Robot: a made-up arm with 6 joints.
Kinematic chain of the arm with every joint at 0, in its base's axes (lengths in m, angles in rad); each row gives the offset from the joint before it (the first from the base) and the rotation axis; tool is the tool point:
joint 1: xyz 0 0 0.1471 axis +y
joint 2: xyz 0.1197 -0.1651 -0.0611 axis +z
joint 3: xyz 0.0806 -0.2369 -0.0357 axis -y
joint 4: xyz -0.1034 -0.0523 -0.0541 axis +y
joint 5: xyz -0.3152 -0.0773 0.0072 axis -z
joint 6: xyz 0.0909 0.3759 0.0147 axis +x
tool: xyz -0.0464 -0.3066 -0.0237
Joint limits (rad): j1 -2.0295..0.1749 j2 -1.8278..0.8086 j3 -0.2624..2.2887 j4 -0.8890..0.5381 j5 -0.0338..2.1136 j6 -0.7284..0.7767
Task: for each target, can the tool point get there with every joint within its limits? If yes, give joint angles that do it. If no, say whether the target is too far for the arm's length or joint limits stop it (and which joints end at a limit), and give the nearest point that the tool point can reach.
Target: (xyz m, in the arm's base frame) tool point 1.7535 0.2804 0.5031
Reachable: no: too far | nearest point 0.8076 -0.1712 0.3111 | short by 1.066 m
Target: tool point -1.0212 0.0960 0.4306
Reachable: no: joint limits stop it (at a limit: joint 1, joint 3, joint 5, joint 6) | nearest point -0.4364 -0.0408 0.2021 | short by 0.643 m
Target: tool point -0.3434 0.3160 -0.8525
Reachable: no: joint limits stop it (at a limit: joint 2, joint 4, joint 5, joint 6) | nearest point -0.1851 0.0488 -0.3918 | short by 0.556 m
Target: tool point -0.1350 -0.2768 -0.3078
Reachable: yes | joints -0.4485 -0.9185 0.3060 0.0143 1.6250 0.3807
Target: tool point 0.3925 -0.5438 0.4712
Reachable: yes | joints -1.7120 0.4093 1.0735 0.1301 1.5010 0.1660
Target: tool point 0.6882 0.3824 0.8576
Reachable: no: joint limits stop it (at a limit: joint 2, joint 3, joint 5, joint 6) | nearest point 0.4599 0.0827 0.6219 | short by 0.444 m
